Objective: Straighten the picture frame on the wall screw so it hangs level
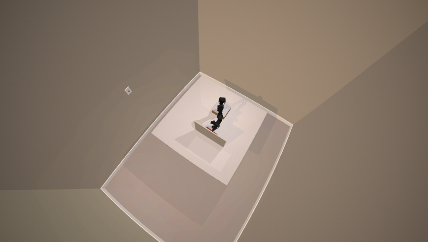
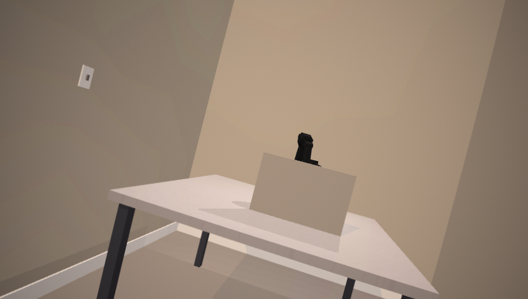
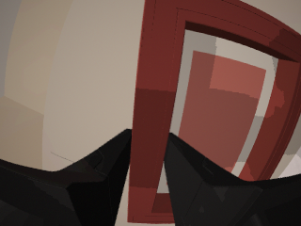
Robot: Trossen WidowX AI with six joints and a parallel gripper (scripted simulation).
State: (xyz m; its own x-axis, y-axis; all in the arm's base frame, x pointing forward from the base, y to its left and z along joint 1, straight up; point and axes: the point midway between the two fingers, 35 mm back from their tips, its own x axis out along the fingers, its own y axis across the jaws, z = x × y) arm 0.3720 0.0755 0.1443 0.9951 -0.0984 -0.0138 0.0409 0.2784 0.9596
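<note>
Right now my gripper tip is 5 cm above the picture frame, 2 cm to the left of it and 1 cm short of it. From my gripper tip the other things lie so: wall panel (7 cm below, 2 cm ahead, 1 cm to the right).
</note>
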